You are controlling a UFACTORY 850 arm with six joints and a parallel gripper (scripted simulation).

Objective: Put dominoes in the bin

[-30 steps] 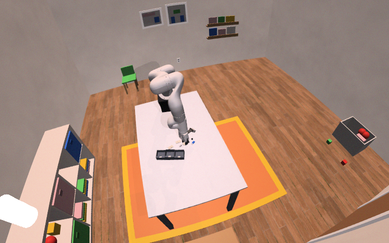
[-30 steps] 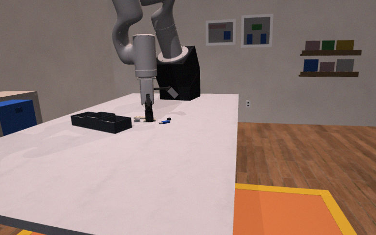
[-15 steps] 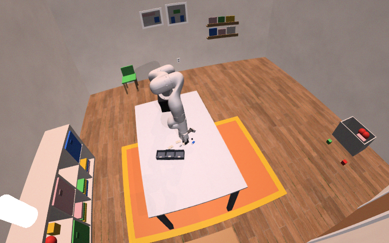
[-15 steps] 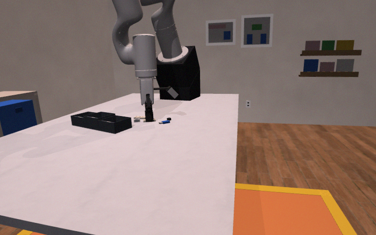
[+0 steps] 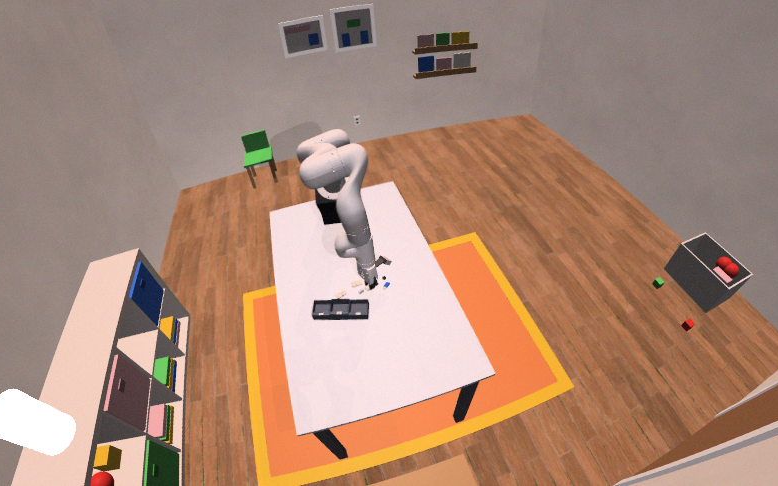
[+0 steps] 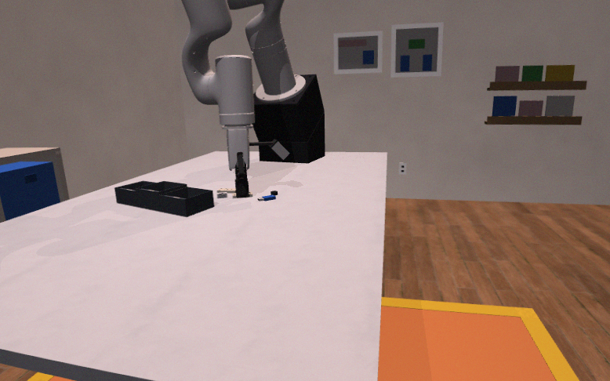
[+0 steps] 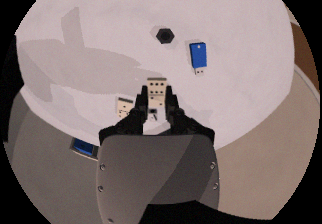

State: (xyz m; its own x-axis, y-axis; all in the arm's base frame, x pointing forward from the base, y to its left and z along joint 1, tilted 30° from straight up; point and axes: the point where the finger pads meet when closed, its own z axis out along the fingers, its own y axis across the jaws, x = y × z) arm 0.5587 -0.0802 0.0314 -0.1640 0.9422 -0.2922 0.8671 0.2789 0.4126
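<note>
Now: the small grey piece 50 mm to the right of my hand and 10 mm below it. From my hand the other things lie so: black bin tray 180 mm to the right, 60 mm ahead; blue USB stick 60 mm to the left, 40 mm ahead, 20 mm below; small black piece 80 mm to the left, 20 mm below, 10 mm behind.
</note>
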